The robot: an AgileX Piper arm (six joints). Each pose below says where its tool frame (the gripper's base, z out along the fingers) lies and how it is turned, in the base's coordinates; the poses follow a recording.
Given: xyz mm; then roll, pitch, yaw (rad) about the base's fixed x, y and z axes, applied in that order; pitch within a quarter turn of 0, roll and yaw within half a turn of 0.
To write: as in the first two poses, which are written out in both.
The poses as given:
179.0 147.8 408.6 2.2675 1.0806 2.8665
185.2 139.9 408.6 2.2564 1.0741 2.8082
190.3 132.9 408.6 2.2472 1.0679 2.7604
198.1 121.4 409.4 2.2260 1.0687 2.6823
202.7 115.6 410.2 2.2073 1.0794 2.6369
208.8 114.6 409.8 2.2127 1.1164 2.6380
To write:
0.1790 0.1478 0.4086 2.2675 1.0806 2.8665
0.1852 0.1399 0.4086 2.2564 1.0741 2.8082
0.1903 0.1329 0.4086 2.2472 1.0679 2.7604
0.1981 0.1214 0.4094 2.2260 1.0687 2.6823
0.2027 0.1156 0.4102 2.2073 1.0794 2.6369
0.2088 0.1146 0.4098 2.2127 1.1164 2.6380

